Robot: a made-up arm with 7 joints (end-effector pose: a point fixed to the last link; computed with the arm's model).
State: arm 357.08 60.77 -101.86 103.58 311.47 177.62 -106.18
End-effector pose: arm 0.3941 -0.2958 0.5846 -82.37 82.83 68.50
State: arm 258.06 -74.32 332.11 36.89 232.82 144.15 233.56
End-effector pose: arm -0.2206 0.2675 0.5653 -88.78 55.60 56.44
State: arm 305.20 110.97 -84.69 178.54 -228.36 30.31 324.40
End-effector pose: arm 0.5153 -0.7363 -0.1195 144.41 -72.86 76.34
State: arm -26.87 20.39 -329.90 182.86 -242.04 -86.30 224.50
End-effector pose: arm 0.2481 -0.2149 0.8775 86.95 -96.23 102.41
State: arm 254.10 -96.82 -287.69 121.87 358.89 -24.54 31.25
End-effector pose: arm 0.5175 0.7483 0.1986 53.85 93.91 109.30
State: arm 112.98 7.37 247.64 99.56 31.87 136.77 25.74
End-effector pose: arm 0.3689 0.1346 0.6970 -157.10 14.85 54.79
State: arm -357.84 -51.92 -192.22 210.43 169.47 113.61 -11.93
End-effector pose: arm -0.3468 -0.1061 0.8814 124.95 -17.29 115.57
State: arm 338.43 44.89 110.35 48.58 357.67 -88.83 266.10
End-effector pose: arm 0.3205 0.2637 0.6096 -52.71 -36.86 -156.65
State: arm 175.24 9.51 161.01 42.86 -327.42 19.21 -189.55
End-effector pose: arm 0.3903 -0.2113 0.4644 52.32 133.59 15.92
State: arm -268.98 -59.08 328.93 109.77 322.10 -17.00 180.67
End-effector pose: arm 0.1596 -0.4581 0.9380 8.04 14.19 38.09
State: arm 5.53 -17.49 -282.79 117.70 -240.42 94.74 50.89
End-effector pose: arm -0.2871 0.3638 0.9537 -74.66 -64.43 95.49
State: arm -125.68 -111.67 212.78 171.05 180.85 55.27 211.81
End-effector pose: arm 0.5144 0.7279 -0.1564 -75.04 23.70 -73.58
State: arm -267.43 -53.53 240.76 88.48 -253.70 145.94 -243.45
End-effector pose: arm 0.4107 -0.4832 0.4919 -42.97 4.26 113.23
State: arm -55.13 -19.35 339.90 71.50 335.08 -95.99 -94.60
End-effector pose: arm 0.0182 -0.1715 0.8371 -8.88 17.09 12.14
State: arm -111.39 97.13 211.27 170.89 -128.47 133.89 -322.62
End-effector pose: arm -0.1867 -0.8076 0.1185 -52.60 81.16 -22.55
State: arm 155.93 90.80 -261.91 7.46 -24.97 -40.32 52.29
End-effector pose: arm -0.2205 -0.2292 0.3095 3.29 82.88 -111.65
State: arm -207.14 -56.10 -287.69 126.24 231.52 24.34 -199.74
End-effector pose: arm 0.3544 -0.6390 0.7414 34.85 -10.53 52.16
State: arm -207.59 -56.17 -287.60 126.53 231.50 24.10 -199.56
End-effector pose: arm 0.3524 -0.6419 0.7402 35.09 -10.63 52.05
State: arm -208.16 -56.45 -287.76 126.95 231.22 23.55 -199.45
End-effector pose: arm 0.3507 -0.6455 0.7378 35.66 -10.46 51.32
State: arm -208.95 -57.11 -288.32 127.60 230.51 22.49 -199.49
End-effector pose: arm 0.3497 -0.6506 0.7330 36.80 -9.79 49.54
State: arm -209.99 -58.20 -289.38 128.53 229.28 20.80 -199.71
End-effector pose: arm 0.3493 -0.6571 0.7254 38.58 -8.58 46.45
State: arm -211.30 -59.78 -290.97 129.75 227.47 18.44 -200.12
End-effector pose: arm 0.3493 -0.6655 0.7142 41.00 -6.79 41.84
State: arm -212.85 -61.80 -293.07 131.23 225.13 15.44 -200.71
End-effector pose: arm 0.3495 -0.6752 0.6994 43.84 -4.56 35.74
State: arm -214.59 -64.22 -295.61 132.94 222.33 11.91 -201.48
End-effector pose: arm 0.3496 -0.6859 0.6810 46.86 -1.93 28.23
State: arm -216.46 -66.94 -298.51 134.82 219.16 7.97 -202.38
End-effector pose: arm 0.3496 -0.6969 0.6596 49.76 0.96 19.55
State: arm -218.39 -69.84 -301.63 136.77 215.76 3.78 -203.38
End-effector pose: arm 0.3490 -0.7075 0.6359 52.25 3.93 10.05
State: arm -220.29 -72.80 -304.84 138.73 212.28 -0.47 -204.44
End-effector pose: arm 0.3486 -0.7169 0.6108 54.09 6.92 0.21
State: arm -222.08 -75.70 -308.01 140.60 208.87 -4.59 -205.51
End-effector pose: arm 0.3485 -0.7248 0.5855 55.17 9.83 -9.49
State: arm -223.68 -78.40 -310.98 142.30 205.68 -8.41 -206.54
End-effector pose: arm 0.3490 -0.7308 0.5611 55.52 12.53 -18.52
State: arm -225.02 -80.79 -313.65 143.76 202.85 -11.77 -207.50
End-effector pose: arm 0.3505 -0.7349 0.5389 55.23 14.95 -26.46
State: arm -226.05 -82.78 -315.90 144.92 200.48 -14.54 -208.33
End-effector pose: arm 0.3528 -0.7372 0.5201 54.55 17.00 -32.99
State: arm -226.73 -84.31 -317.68 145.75 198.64 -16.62 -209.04
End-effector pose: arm 0.3559 -0.7378 0.5056 53.68 18.66 -37.94
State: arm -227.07 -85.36 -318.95 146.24 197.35 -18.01 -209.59
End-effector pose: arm 0.3596 -0.7370 0.4960 52.84 19.86 -41.31
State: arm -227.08 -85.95 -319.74 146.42 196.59 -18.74 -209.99
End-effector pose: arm 0.3637 -0.7352 0.4913 52.17 20.65 -43.18
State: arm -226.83 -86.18 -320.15 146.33 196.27 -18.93 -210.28
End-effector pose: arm 0.3681 -0.7324 0.4906 51.68 21.10 -43.88
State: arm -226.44 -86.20 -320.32 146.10 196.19 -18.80 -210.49
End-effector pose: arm 0.3725 -0.7294 0.4922 51.33 21.37 -43.90
